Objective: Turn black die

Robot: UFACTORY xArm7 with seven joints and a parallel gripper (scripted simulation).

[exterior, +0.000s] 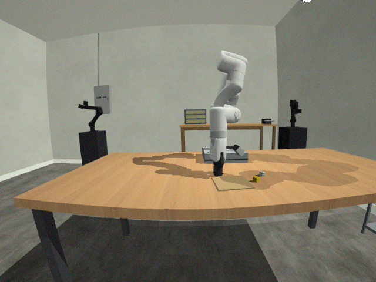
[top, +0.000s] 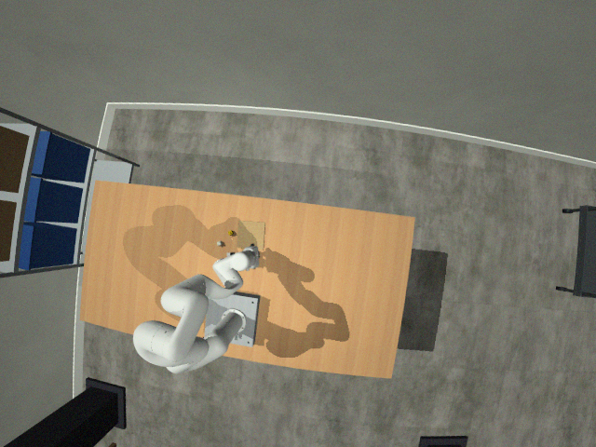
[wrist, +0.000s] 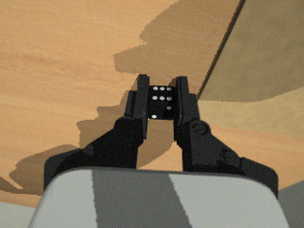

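My hand is 10 cm short of the tan mat, 4 cm to the right of it and 2 cm above it. From my hand the other things lie so: yellow die (14 cm to the left, 10 cm ahead, 1 cm below); then white die (20 cm to the left, 4 cm ahead, 1 cm below); then black die (1 cm to the right, 1 cm below).
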